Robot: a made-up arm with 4 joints. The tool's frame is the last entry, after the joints. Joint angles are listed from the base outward. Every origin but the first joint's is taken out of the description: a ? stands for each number. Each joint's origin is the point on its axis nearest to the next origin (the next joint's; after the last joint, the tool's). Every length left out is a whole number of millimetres.
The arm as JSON. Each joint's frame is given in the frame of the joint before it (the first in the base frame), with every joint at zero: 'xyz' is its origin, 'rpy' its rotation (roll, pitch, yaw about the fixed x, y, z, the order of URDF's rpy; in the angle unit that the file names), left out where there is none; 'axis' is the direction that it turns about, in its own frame. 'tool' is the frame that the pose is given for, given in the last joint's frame.
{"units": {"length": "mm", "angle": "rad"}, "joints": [
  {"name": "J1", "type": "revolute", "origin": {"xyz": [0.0, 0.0, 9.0], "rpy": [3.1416, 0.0, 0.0]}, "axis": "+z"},
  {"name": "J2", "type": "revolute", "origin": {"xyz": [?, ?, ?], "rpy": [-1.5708, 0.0, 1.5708]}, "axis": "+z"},
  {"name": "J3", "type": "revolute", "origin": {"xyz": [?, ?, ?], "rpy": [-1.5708, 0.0, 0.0]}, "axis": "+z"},
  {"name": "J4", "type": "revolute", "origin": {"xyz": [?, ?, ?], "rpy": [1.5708, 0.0, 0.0]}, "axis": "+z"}
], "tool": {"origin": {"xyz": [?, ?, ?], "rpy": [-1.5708, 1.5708, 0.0]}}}
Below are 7 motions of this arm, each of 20 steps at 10 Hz.
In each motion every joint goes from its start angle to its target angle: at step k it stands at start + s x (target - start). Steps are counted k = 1, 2, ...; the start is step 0. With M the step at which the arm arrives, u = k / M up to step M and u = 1 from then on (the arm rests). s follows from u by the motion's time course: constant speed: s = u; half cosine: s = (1 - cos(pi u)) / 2; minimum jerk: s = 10 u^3 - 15 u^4 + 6 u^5.
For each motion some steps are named. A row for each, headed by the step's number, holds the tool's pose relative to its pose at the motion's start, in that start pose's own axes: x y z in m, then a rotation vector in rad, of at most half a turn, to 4 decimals.
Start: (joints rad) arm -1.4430 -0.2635 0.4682 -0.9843
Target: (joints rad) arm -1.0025 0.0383 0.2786 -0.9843
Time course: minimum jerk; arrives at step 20
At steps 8, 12, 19, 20:
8: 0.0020 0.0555 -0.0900 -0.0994 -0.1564 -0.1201
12: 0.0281 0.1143 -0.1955 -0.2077 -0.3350 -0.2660
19: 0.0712 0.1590 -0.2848 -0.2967 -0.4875 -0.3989
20: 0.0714 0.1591 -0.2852 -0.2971 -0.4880 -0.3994

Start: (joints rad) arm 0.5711 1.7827 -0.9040 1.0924
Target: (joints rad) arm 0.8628 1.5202 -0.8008 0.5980
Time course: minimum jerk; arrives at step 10
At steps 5, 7, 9, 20:
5: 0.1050 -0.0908 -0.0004 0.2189 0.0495 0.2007
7: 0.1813 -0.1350 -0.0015 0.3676 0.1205 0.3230
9: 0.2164 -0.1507 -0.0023 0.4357 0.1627 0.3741
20: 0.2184 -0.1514 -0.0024 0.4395 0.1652 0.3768

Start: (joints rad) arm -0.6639 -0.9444 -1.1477 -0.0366
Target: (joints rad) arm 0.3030 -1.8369 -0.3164 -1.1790
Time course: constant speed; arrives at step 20
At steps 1, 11, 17, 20:
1: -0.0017 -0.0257 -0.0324 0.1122 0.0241 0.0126
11: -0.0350 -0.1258 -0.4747 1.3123 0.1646 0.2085
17: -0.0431 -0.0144 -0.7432 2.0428 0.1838 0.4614
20: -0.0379 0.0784 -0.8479 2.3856 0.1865 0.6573

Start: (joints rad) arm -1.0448 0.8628 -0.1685 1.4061
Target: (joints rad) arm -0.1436 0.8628 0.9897 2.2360
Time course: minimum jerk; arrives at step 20
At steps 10, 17, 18, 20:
10: 0.1225 -0.1045 0.1888 -0.3669 -0.2964 0.3292
17: 0.2842 -0.1685 0.2912 -0.5082 -0.6519 0.4779
18: 0.2911 -0.1701 0.2934 -0.5098 -0.6653 0.4793
20: 0.2944 -0.1708 0.2944 -0.5105 -0.6716 0.4798

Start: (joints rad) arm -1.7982 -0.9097 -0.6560 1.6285
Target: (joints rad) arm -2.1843 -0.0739 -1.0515 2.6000
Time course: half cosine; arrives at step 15
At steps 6, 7, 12, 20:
6: -0.0061 0.0495 0.1232 -0.6125 0.0661 -0.1111
7: -0.0067 0.0748 0.1463 -0.7861 0.0903 -0.1530
12: 0.0068 0.2037 0.1691 -1.4977 0.2529 -0.3941
20: 0.0143 0.2282 0.1592 -1.6291 0.3026 -0.4552

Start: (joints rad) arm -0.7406 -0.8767 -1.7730 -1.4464
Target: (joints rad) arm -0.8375 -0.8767 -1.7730 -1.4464
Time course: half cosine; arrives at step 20
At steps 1, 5, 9, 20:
1: 0.0002 0.0003 -0.0001 -0.0004 0.0004 0.0001
5: 0.0048 0.0068 -0.0023 -0.0107 0.0087 0.0033
9: 0.0138 0.0195 -0.0071 -0.0308 0.0252 0.0095
20: 0.0320 0.0460 -0.0182 -0.0730 0.0597 0.0225

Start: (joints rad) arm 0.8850 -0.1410 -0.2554 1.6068
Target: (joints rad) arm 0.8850 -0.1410 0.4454 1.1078
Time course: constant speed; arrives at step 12
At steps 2, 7, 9, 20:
2: -0.0073 -0.0070 -0.0214 0.0831 -0.1168 0.0007
7: -0.0082 -0.0202 -0.0778 0.2870 -0.4078 0.0448
9: -0.0015 -0.0237 -0.0996 0.3656 -0.5226 0.0796
20: 0.0159 -0.0271 -0.1292 0.4782 -0.6918 0.1500

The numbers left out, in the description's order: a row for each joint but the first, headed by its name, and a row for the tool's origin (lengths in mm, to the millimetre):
J2: -481.0 70.0 0.0
J3: -20.0 323.0 0.0
J4: 20.0 -84.0 0.0
tool: 130.0 94.0 0.0

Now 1 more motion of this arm.
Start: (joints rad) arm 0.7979 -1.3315 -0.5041 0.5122
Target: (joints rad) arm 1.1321 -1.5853 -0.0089 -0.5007
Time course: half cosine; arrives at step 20
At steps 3, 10, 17, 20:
3: -0.0039 -0.0084 -0.0220 0.0757 -0.0187 0.0159
10: -0.0129 -0.0360 -0.2165 0.6830 -0.1612 0.1864
17: 0.0148 0.0116 -0.4024 1.2529 -0.2723 0.4435
20: 0.0200 0.0219 -0.4225 1.3188 -0.2825 0.4819

